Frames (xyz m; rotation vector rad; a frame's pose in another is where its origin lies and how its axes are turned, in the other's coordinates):
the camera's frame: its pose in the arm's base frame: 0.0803 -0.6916 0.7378 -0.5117 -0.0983 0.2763
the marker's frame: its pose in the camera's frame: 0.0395 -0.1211 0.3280 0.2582 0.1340 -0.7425
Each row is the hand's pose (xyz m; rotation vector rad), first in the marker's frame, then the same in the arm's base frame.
Working: the marker's frame: its pose in the arm's base frame: 0.0938 -0.6276 1.0835 -0.2093 -0.1138 -0.4669

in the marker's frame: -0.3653 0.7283 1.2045 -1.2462 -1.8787 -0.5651
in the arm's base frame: 0.0295 0.4381 2.0708 -1.8476 -1.7746 -0.7066
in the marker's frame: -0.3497 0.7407 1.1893 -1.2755 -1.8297 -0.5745
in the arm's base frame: 0.0499 0.4388 2.0563 -1.8685 -1.7192 -0.7289
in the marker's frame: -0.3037 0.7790 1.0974 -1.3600 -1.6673 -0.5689
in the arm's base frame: 0.1139 0.4314 1.9675 -1.9236 -1.5316 -0.7637
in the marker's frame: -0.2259 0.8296 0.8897 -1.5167 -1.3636 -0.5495
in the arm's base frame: 0.2187 0.3949 1.7689 -2.0211 -1.1778 -0.8103
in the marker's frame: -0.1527 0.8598 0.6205 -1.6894 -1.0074 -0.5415
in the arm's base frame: 0.3138 0.3286 1.5134 -2.1176 -0.7654 -0.8660
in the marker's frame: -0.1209 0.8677 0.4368 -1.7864 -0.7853 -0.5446
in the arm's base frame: 0.3569 0.2802 1.3384 -2.1636 -0.5107 -0.9023
